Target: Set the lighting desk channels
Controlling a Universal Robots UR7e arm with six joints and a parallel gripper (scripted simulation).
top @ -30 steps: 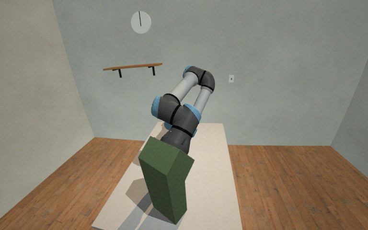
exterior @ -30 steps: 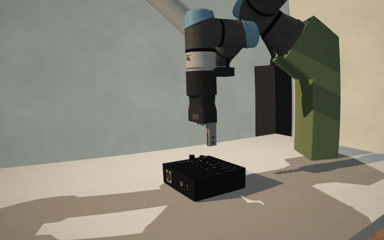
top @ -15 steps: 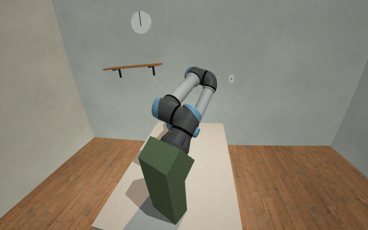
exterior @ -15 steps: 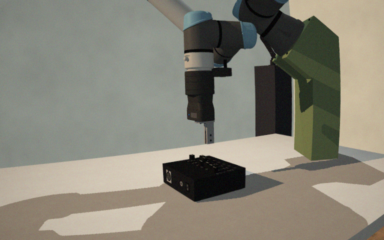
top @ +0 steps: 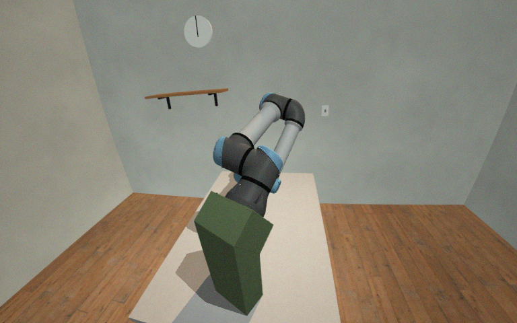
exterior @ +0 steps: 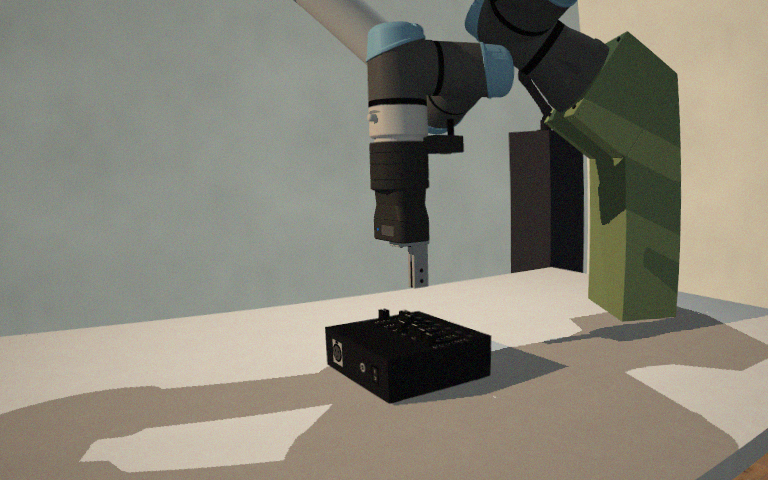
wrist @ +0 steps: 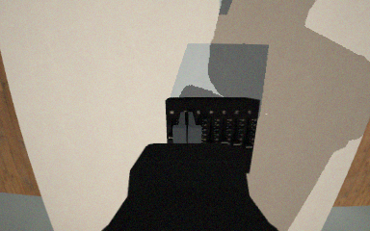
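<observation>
Now: the fader cap 5 cm below my hand, 4 cm ahead of it and 3 cm to the right of it.
</observation>
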